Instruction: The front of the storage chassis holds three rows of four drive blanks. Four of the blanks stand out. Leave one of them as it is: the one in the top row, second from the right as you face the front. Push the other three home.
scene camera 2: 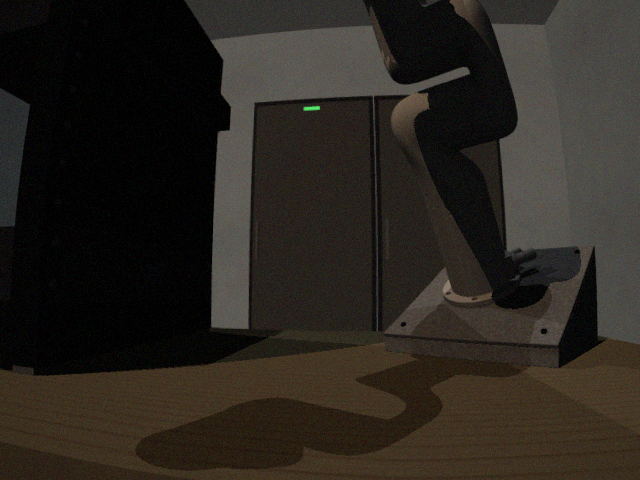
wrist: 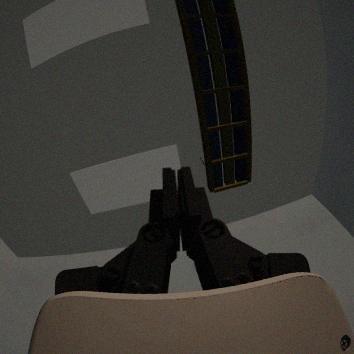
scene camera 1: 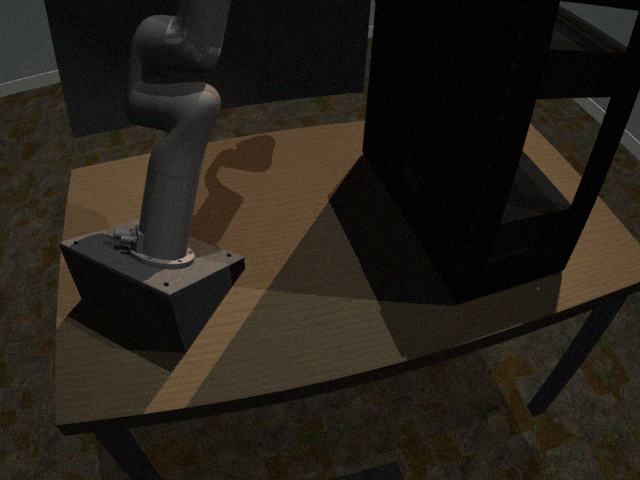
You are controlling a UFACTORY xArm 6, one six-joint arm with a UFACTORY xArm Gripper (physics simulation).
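Pixels of known places: gripper, fingertip midpoint: (wrist: 175, 186); arm's base, link origin: (scene camera 2: 482, 286) (scene camera 1: 160, 254).
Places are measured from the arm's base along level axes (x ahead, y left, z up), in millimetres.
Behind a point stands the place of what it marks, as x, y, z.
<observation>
My gripper (wrist: 175, 186) @[415, 604, 798] is shut and empty in the wrist view, its two dark fingers together against the ceiling. It is out of frame in both scene views. A tall, nearly black rack (scene camera 1: 444, 129) @[512, -5, 194] (scene camera 2: 118, 206) @[505, 197, 104] stands on the table. In scene camera 2 a dark block (scene camera 2: 224, 114) @[477, -98, 355] juts from the rack's right edge, high up; whether it is the storage chassis I cannot tell. The drive blanks cannot be made out in any view, so which of them stand out is hidden in the dark. The rack does not show in the wrist view.
The arm's wedge-shaped base (scene camera 1: 204, 304) @[65, -90, -48] (scene camera 2: 578, 310) @[-109, 112, -36] stands on the wooden table (scene camera 1: 289, 335) @[202, -152, -97] (scene camera 2: 465, 434) @[103, 399, -97], apart from the rack. The arm rises out of frame above. A cable tray (wrist: 225, 125) hangs at the ceiling beside light panels (wrist: 130, 175). Dark doors (scene camera 2: 312, 222) are behind.
</observation>
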